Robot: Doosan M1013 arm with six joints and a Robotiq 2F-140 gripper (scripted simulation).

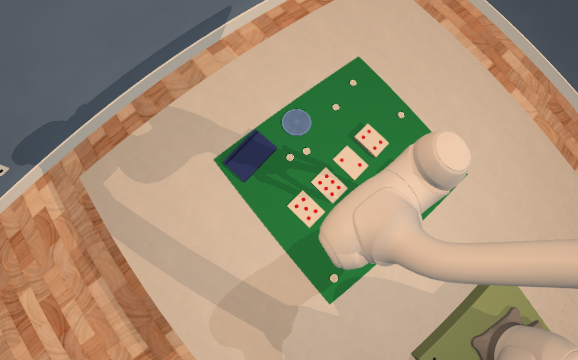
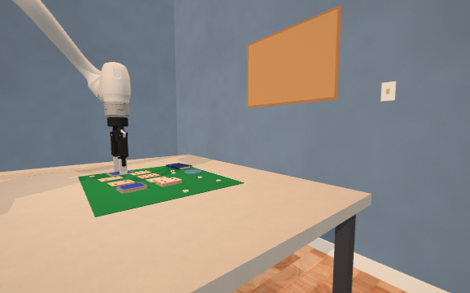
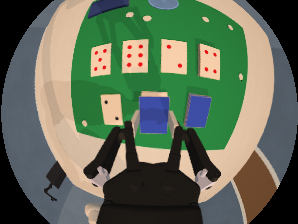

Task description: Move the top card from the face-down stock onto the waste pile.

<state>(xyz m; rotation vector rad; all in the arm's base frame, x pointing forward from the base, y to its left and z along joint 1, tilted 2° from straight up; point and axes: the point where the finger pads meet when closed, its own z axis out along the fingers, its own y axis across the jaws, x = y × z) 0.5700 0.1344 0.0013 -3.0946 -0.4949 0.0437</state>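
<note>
My gripper is now 110 mm to the right of the black-pip card, 70 mm above it and 40 mm past it. Round my hand: green mat: 140 mm ahead, 90 mm below, 10 mm to the left.
</note>
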